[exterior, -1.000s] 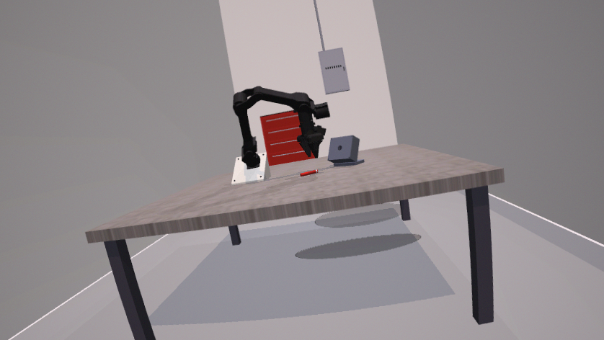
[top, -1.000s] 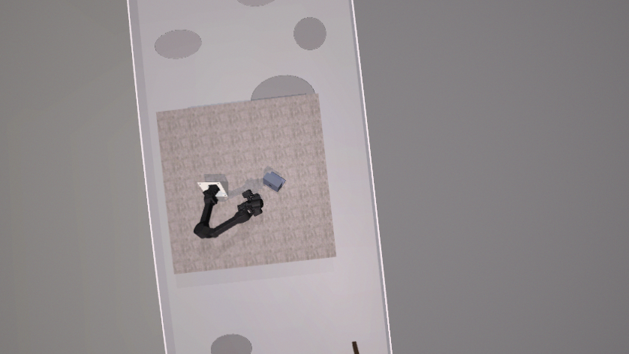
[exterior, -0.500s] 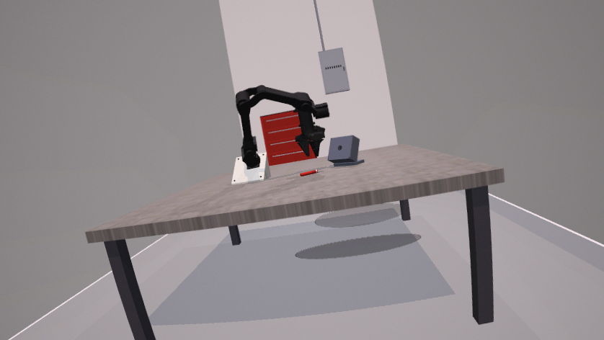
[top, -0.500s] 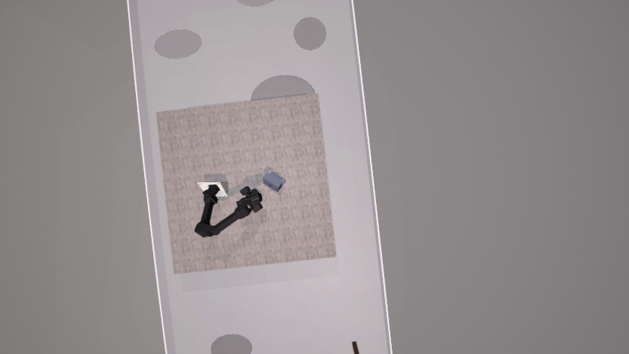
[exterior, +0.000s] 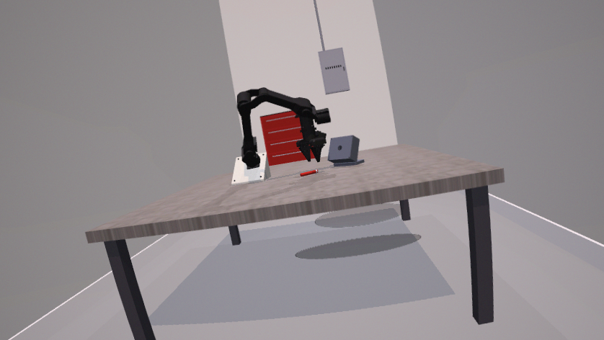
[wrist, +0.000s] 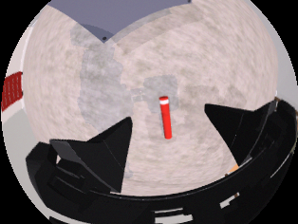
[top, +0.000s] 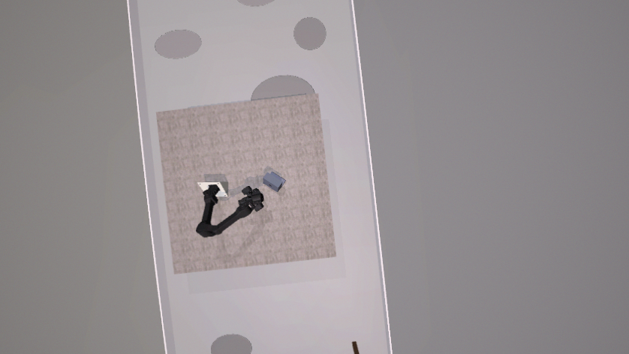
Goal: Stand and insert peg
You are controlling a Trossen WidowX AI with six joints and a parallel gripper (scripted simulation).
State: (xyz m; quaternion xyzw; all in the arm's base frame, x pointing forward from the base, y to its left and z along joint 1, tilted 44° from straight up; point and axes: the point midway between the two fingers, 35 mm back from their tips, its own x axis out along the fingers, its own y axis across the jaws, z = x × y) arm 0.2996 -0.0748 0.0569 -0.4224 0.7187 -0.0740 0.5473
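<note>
The red peg is 1 cm behind my gripper tip, 1 cm to the right of it and 4 cm below it. Also, from my gripper tip: sloped panel: 13 cm ahead, 10 cm to the left, 2 cm above.
</note>
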